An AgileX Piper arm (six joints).
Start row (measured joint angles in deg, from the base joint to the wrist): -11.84, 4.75, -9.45, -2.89, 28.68, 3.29
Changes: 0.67, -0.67, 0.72, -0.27, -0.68, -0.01; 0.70, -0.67, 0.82, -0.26, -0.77, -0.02; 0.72, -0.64, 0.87, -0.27, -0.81, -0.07; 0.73, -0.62, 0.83, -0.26, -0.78, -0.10; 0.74, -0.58, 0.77, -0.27, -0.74, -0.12; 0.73, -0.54, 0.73, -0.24, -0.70, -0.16; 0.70, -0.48, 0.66, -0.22, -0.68, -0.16; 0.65, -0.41, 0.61, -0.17, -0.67, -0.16; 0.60, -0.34, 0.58, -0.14, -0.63, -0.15
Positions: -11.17, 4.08, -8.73, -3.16, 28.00, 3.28; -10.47, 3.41, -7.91, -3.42, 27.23, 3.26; -9.75, 2.77, -7.04, -3.69, 26.42, 3.19; -9.02, 2.15, -6.21, -3.95, 25.64, 3.09; -8.28, 1.57, -5.44, -4.22, 24.90, 2.97; -7.55, 1.03, -4.71, -4.46, 24.20, 2.81; -6.85, 0.55, -4.05, -4.68, 23.52, 2.65; -6.20, 0.14, -3.44, -4.85, 22.85, 2.49; -5.60, -0.20, -2.86, -4.99, 22.22, 2.34
